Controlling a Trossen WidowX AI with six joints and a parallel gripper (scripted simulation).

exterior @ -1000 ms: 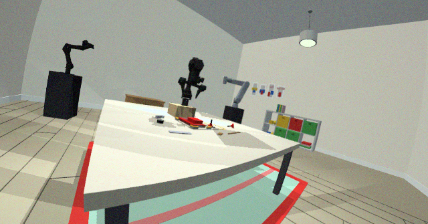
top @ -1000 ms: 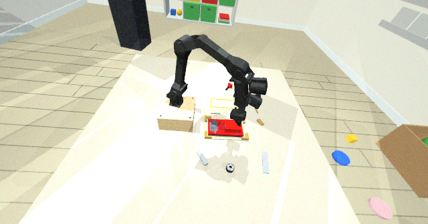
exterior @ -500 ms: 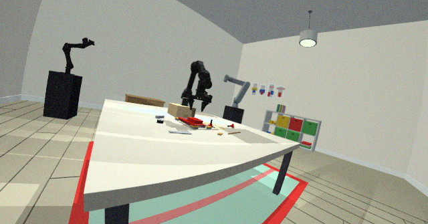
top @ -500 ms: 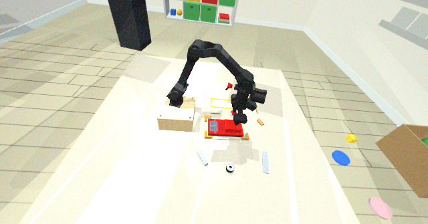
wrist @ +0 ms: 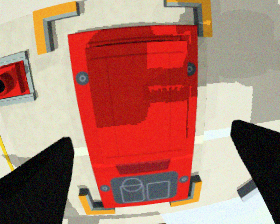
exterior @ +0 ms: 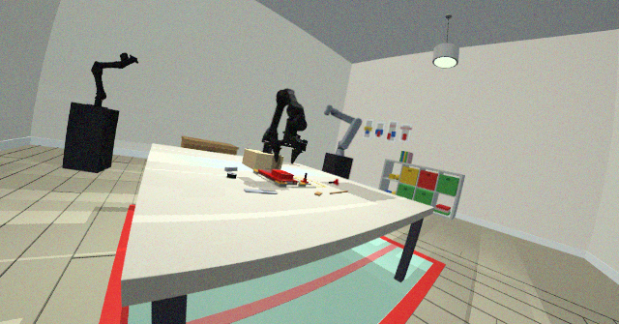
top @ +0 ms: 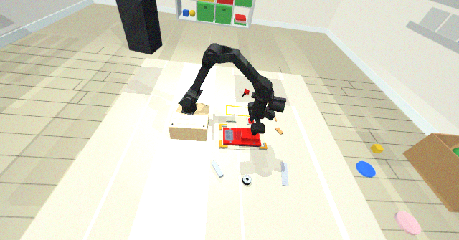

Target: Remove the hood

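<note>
Now: gripper tip 5 cm above the red hood. Also, from my gripper tip: wooden stick (12 cm ahead, 27 cm to the left, 9 cm below); then brown block (17 cm ahead, 11 cm to the left, 9 cm below).
</note>
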